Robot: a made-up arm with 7 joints.
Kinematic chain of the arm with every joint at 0, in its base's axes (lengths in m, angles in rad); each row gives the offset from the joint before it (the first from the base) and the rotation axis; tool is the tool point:
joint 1: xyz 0 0 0.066 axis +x
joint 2: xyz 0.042 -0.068 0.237 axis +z
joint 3: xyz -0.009 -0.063 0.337 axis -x
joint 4: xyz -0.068 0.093 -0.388 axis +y
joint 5: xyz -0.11 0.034 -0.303 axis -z
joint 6: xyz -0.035 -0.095 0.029 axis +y
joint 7: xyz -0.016 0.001 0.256 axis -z
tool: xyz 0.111 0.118 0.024
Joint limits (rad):
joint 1: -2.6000..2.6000
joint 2: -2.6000..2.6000
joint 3: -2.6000..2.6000
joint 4: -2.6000..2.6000
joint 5: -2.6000..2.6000
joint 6: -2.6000..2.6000
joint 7: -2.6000..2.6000
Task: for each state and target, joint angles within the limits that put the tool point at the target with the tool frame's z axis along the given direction. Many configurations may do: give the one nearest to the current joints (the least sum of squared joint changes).
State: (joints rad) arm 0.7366 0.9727 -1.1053 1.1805 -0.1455 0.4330 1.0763
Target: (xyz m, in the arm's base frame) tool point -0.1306 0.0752 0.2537 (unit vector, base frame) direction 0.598 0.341 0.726
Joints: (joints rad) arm 0.0798 0.8505 -0.4765 0.5403 -0.5833 0.2818 1.2560
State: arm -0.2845 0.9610 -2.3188 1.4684 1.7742 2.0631 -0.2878
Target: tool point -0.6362 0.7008 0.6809 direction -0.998 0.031 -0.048
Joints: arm -0.9927 0.7951 -2.0487 1.1969 0.7369 2.6000 -0.9099
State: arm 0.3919 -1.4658 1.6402 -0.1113 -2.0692 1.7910 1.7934
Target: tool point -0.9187 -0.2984 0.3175 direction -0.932 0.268 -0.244
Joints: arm 0.3305 -1.5472 1.7820 -0.5737 -2.4587 2.2135 2.0406
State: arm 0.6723 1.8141 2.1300 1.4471 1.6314 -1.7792 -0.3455
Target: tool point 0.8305 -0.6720 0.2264 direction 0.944 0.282 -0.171
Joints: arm 0.9731 1.8285 2.3185 1.3392 1.9898 -1.8974 -0.3602
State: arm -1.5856 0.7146 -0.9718 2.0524 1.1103 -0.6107 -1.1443
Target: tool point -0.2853 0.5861 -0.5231 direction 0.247 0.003 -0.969
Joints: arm -2.1993 0.5856 -0.9857 2.0344 1.3339 -0.9001 -1.1181
